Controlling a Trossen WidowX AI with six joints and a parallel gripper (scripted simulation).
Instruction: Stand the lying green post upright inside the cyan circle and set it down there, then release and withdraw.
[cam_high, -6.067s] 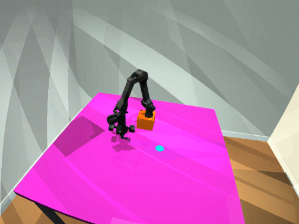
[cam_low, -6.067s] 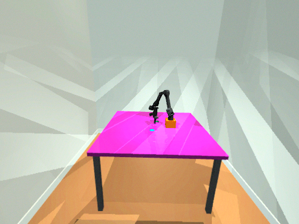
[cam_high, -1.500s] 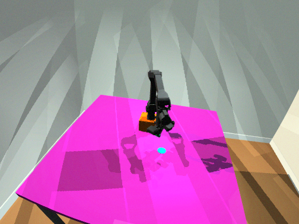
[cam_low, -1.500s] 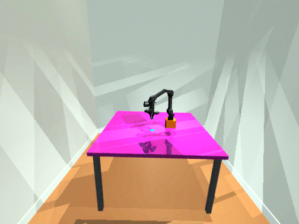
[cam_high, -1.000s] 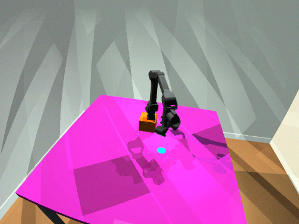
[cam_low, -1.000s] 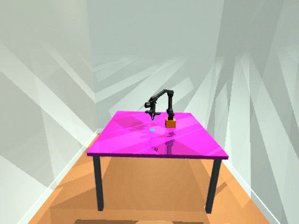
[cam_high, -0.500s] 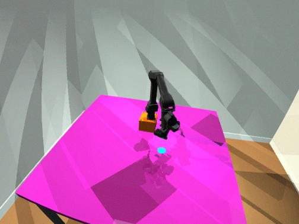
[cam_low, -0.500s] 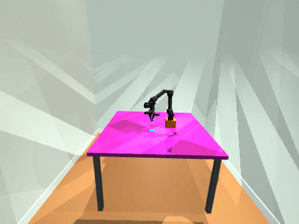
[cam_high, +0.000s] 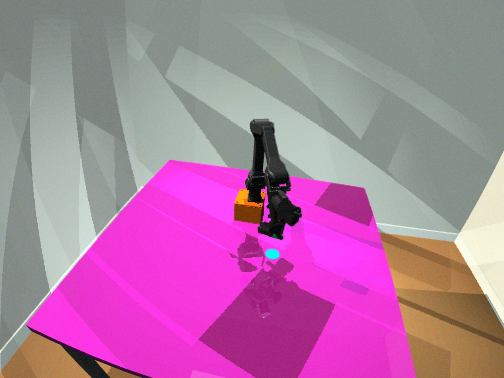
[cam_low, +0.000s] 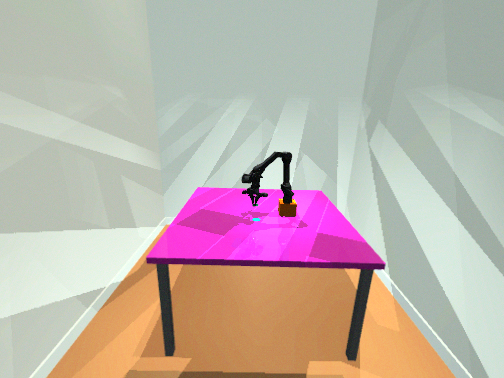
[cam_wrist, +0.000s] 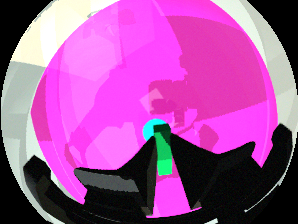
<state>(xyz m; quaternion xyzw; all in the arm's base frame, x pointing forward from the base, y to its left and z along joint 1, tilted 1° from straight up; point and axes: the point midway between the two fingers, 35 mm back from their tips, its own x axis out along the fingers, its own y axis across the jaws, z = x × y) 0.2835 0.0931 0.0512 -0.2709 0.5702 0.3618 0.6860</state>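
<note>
Right now the cyan circle is 2 cm behind my gripper tip, 1 cm to the right of it and 12 cm below it. From my gripper tip the other things lie so: green post (1 cm behind, 2 cm to the right, 1 cm below).
</note>
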